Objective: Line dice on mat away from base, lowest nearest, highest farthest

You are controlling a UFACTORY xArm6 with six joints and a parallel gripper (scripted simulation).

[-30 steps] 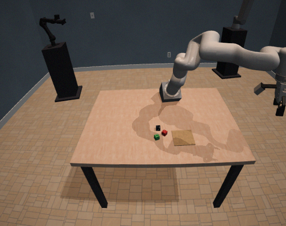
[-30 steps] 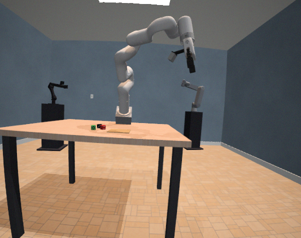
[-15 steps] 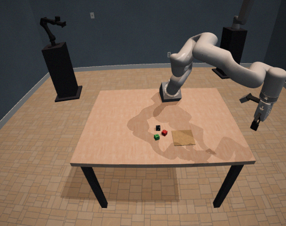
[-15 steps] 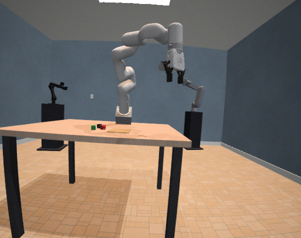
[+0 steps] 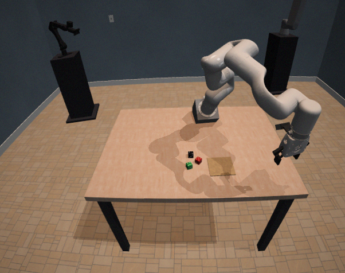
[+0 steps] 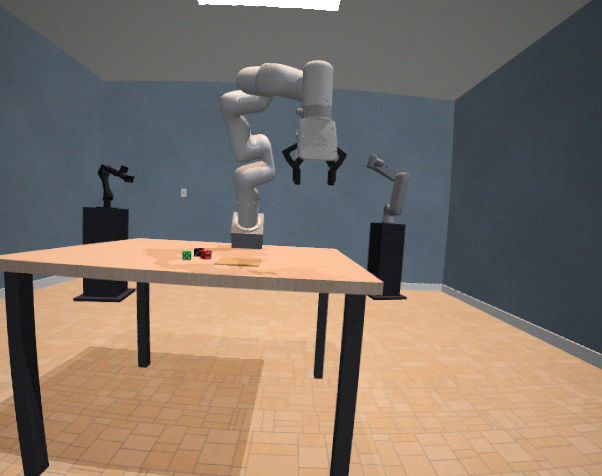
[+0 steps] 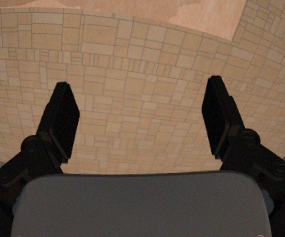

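Now: the green die 360 mm to the right of my hand, 280 mm behind it and 240 mm below it. The rest, counted from my hand: black die 360 mm behind, 330 mm to the right, 240 mm below; then tan mat 250 mm below, 250 mm behind, 180 mm to the right; then red die 310 mm behind, 300 mm to the right, 240 mm below.
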